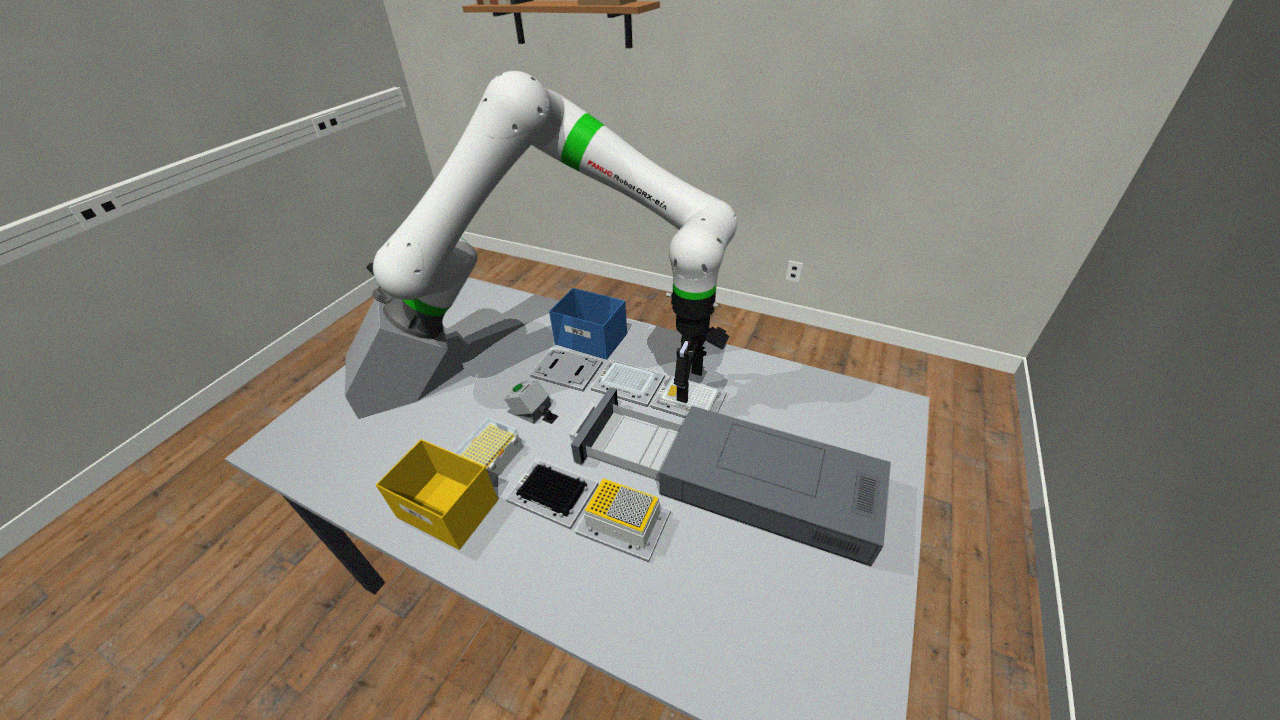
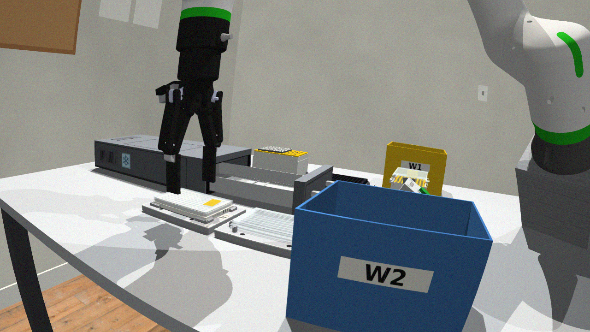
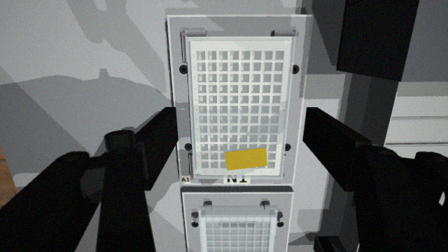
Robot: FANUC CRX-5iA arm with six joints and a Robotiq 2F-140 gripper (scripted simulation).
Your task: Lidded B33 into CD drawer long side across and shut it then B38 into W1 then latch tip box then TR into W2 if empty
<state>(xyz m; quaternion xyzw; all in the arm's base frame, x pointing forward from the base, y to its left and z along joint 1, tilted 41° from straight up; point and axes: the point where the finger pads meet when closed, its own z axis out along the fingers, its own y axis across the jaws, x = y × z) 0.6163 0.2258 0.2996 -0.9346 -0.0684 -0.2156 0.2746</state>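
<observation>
The clear plate lid is 50 mm below my hand. From my hand the other things lie so: cooler drawer: 10 mm ahead, 200 mm to the right, 30 mm below; white assay plate: 50 mm below; clear plate: 170 mm behind, 50 mm to the right, 60 mm below.
</observation>
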